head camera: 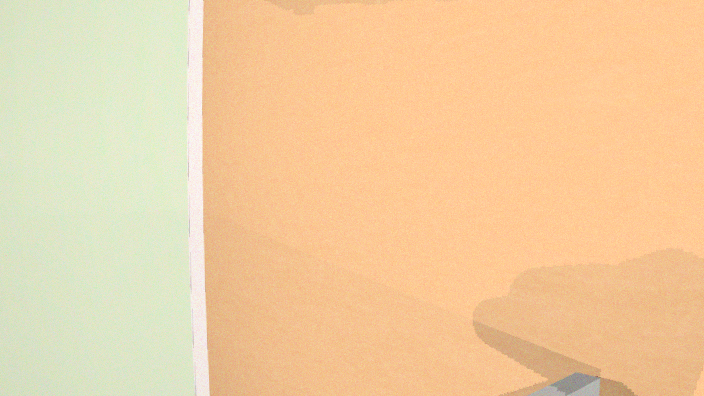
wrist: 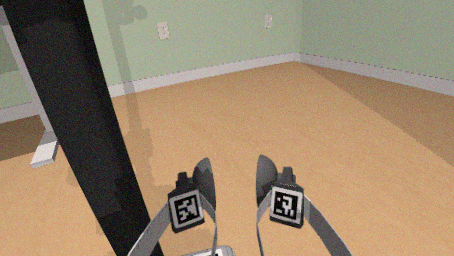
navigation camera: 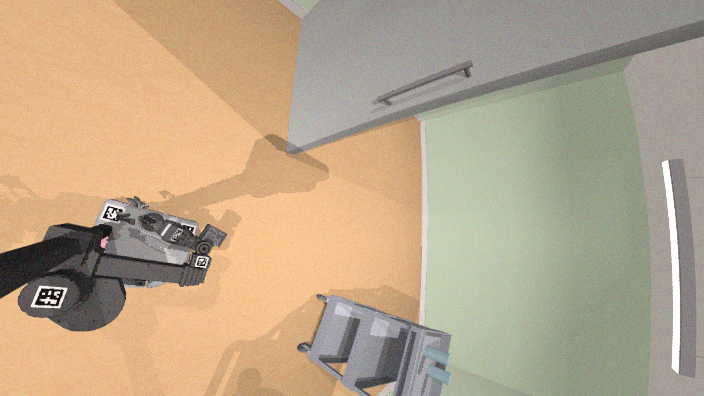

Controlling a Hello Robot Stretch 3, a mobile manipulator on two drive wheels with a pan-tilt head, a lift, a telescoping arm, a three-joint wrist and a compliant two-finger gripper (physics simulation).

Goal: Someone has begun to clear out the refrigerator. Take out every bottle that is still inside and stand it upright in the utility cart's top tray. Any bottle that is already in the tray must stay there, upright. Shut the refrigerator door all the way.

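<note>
The grey refrigerator door [navigation camera: 350,60] with its bar handle [navigation camera: 425,84] crosses the top of the navigation view, which is turned sideways. A grey corner [head camera: 582,384] at the head view's bottom edge looks like this door's. How far it stands open cannot be told; the refrigerator's inside does not show. The grey utility cart [navigation camera: 361,312] stands at the bottom of the navigation view, partly cut off. Two light-blue bottles [navigation camera: 437,354] [navigation camera: 438,374] stand upright, side by side, in its top tray. My gripper [wrist: 235,174] is open and empty, over the floor, away from door and cart.
My base [navigation camera: 145,245] stands on the tan floor [navigation camera: 300,240], left of the cart in the navigation view. A green wall [navigation camera: 525,225] [head camera: 90,200] rises behind the cart. The wrist view shows my black mast [wrist: 75,115] and a pale leg's foot [wrist: 45,152] near the wall.
</note>
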